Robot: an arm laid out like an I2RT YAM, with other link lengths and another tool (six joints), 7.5 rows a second.
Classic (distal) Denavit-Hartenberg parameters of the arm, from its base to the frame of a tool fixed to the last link. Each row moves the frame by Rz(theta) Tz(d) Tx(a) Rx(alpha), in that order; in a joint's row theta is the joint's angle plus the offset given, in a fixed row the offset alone. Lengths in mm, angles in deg.
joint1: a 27.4, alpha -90, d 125.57, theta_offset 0
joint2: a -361.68, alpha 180, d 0, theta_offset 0
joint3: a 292.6, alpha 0, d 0, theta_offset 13.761
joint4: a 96.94, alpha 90, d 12.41, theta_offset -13.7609
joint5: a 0, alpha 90, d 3.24, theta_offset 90
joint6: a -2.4, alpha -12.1, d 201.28, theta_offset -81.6
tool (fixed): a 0, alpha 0, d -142.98, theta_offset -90
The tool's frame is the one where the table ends.
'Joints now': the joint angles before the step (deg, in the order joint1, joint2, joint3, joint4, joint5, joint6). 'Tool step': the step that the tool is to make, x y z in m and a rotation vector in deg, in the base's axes. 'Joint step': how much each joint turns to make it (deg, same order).
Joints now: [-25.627, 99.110, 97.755, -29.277, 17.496, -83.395]
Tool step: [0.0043, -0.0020, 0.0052, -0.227, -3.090, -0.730]
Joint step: [-0.069, -0.007, -0.015, 2.478, 0.019, 1.375]
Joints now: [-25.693, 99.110, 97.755, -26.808, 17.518, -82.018]
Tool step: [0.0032, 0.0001, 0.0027, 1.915, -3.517, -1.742]
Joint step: [-0.045, 0.002, -0.002, 1.185, -0.001, 3.846]
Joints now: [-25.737, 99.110, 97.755, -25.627, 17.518, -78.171]
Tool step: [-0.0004, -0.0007, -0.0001, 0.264, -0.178, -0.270]
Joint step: [-0.114, 0.006, 0.012, -0.071, -0.004, 0.369]
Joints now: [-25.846, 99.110, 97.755, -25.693, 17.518, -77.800]
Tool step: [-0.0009, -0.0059, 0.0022, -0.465, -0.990, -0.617]
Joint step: [-0.661, 0.018, -0.023, 1.136, -0.048, -0.002]
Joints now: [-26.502, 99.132, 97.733, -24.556, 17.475, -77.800]
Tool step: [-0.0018, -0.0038, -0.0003, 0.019, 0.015, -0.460]
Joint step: [-0.486, 0.046, 0.005, 0.020, -0.028, -0.002]
